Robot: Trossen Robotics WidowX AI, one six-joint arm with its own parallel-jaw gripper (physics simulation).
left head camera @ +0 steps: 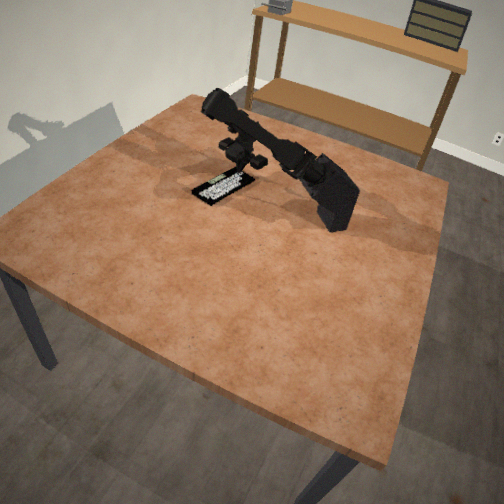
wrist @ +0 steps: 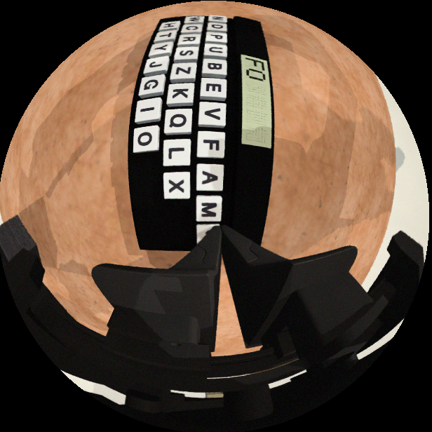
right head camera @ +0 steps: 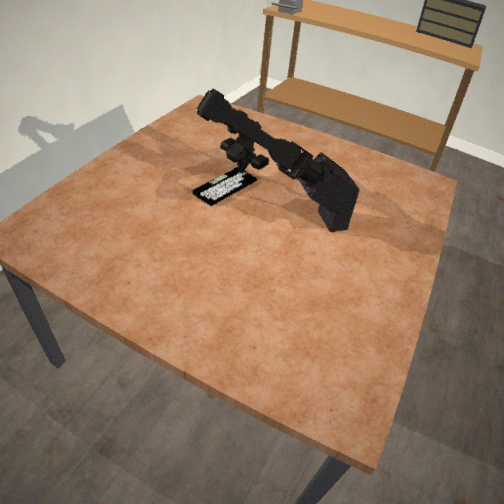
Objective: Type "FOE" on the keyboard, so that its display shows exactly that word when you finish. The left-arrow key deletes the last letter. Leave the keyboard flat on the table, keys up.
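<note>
The black keyboard (left head camera: 210, 202) (right head camera: 211, 202) (wrist: 165, 225) lies flat on the table, keys up. Its green display (wrist: 256, 110) reads "FO" in the wrist view. The F key (wrist: 211, 144), the O key (wrist: 146, 139) and the E key (wrist: 213, 87) show uncovered. My gripper (left head camera: 239, 170) (right head camera: 242, 171) (wrist: 219, 231) is shut and empty. Its tips are at the key (wrist: 201, 233) at the end of the row beyond the M key (wrist: 209, 209); they hide most of that key, and its mark cannot be read. Whether the tips touch it cannot be told for certain.
The table (left head camera: 225, 300) (right head camera: 225, 300) carries the arm's base (left head camera: 332, 197) (right head camera: 332, 197) to the right of the keyboard. A wooden shelf unit (left head camera: 350, 27) (right head camera: 365, 26) stands behind the table. A wall runs along the left side.
</note>
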